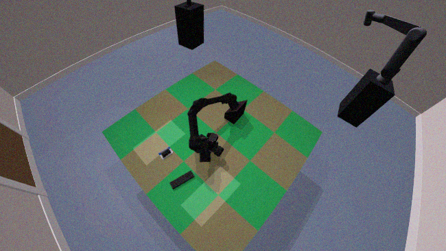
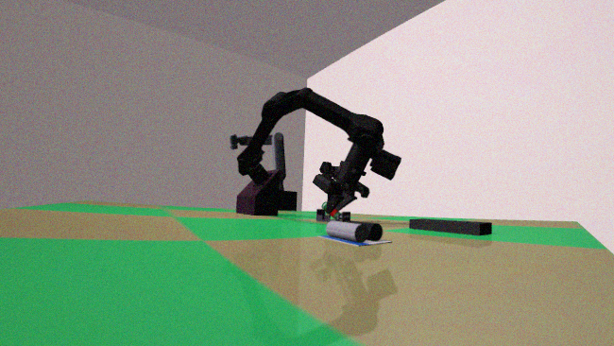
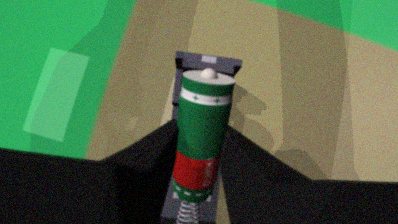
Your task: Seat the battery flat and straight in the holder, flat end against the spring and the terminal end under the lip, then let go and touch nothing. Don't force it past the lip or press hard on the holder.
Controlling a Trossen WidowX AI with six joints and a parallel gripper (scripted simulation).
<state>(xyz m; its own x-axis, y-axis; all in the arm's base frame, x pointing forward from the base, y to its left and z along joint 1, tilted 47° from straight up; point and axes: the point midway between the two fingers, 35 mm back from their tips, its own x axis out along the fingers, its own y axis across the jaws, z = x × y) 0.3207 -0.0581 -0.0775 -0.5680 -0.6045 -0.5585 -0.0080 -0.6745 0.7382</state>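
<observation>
Right now the battery is 1 cm above my gripper tip.
</observation>
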